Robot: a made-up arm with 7 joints. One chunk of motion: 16 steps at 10 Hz.
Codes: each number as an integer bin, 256 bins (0 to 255) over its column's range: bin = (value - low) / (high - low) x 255, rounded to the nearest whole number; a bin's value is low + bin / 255 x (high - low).
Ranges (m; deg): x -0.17..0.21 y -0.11..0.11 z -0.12..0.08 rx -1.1..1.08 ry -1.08..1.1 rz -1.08..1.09
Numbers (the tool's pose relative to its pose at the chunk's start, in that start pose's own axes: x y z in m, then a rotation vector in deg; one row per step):
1: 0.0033 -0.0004 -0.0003 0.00 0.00 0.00
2: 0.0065 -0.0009 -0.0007 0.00 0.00 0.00
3: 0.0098 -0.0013 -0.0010 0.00 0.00 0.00
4: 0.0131 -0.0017 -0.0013 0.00 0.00 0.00
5: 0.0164 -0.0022 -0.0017 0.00 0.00 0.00
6: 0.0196 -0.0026 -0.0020 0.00 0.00 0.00
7: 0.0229 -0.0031 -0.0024 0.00 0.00 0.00
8: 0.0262 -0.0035 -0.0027 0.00 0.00 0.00
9: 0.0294 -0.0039 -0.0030 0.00 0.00 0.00
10: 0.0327 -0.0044 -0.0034 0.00 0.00 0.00
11: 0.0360 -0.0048 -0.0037 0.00 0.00 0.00
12: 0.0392 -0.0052 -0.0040 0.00 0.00 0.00
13: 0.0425 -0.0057 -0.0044 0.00 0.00 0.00
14: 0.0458 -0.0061 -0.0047 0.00 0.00 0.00
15: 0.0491 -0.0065 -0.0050 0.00 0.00 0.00
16: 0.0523 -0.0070 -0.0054 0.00 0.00 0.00
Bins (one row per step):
1: 116 127 153 129 126 127
2: 118 126 152 129 126 127
3: 121 126 152 129 126 127
4: 123 126 151 129 126 127
5: 125 125 151 129 126 127
6: 127 124 150 129 126 127
7: 129 124 150 129 126 127
8: 132 123 150 129 126 127
9: 134 123 149 129 126 127
10: 136 122 149 129 126 127
11: 138 122 148 129 126 127
12: 140 121 148 129 126 127
13: 143 121 147 129 126 127
14: 145 120 147 129 126 127
15: 147 120 147 129 126 127
16: 149 119 146 129 126 127

